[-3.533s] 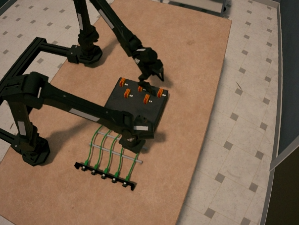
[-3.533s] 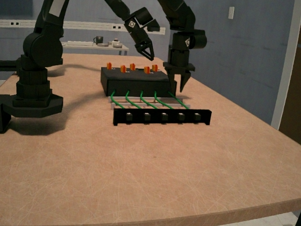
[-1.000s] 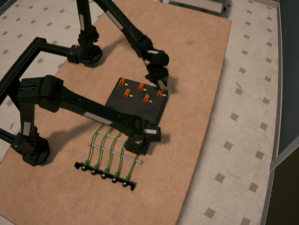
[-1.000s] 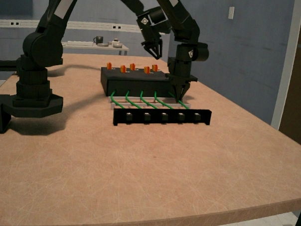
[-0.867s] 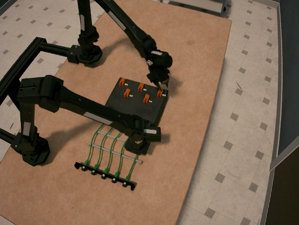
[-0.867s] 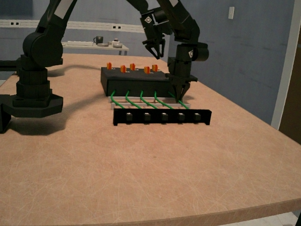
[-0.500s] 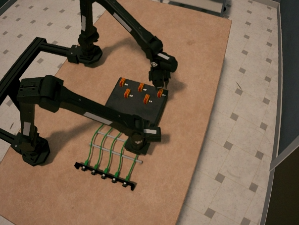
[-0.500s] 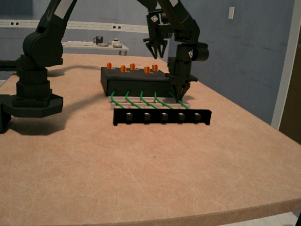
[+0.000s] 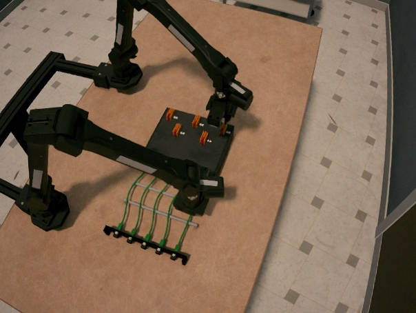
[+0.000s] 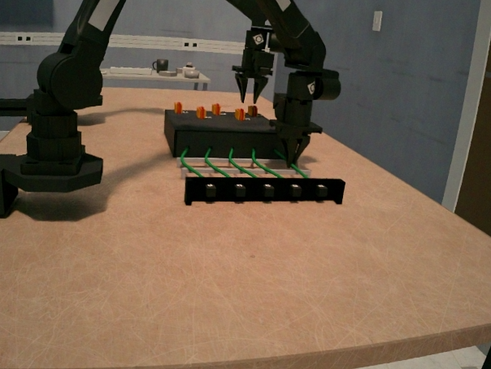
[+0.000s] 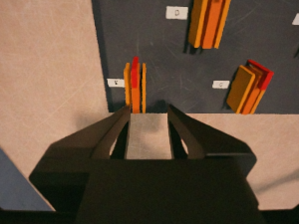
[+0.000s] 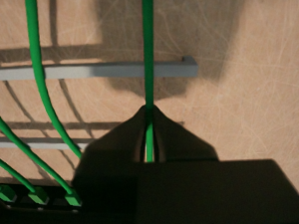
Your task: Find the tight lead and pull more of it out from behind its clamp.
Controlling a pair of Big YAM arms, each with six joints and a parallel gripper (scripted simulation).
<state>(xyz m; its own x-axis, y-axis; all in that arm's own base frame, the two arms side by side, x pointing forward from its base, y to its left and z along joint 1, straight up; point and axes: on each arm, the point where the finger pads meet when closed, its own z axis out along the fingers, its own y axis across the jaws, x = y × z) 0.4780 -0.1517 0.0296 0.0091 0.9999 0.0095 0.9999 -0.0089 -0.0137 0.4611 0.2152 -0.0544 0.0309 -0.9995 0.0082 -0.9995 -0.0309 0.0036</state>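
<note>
Right now my left hand is 1 cm short of the orange handle, 3 cm to the left of it and 4 cm above it.
</note>
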